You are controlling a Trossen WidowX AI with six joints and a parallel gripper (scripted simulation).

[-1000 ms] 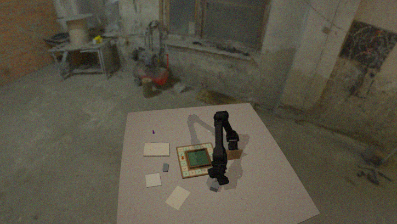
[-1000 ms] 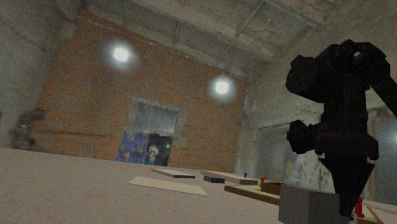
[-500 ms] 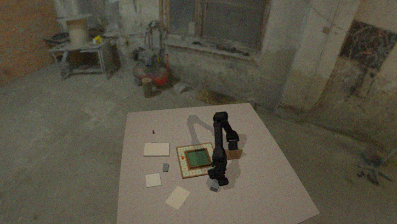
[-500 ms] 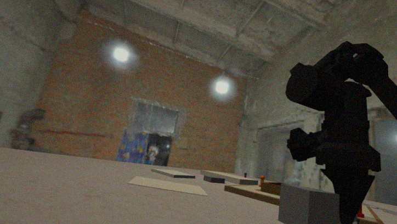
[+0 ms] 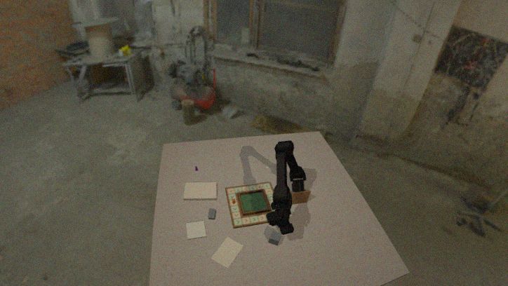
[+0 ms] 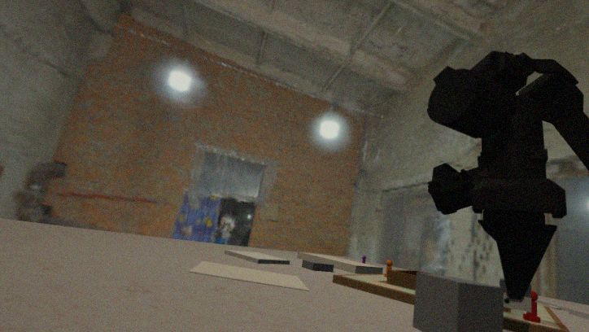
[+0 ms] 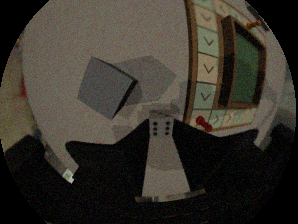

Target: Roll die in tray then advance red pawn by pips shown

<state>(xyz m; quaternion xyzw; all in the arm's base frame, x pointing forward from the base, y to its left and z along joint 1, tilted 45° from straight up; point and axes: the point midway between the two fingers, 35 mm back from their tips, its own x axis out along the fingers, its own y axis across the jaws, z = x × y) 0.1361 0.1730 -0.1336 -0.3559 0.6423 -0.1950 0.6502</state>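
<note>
Now: the red pawn 8 cm to the right of my gripper tip and 1 cm below it. The rest, counted from my gripper tip: green tray 13 cm ahead, 17 cm to the right, 3 cm below; orange pawn 24 cm ahead, 18 cm to the right, 1 cm below; white die right at my gripper tip.
</note>
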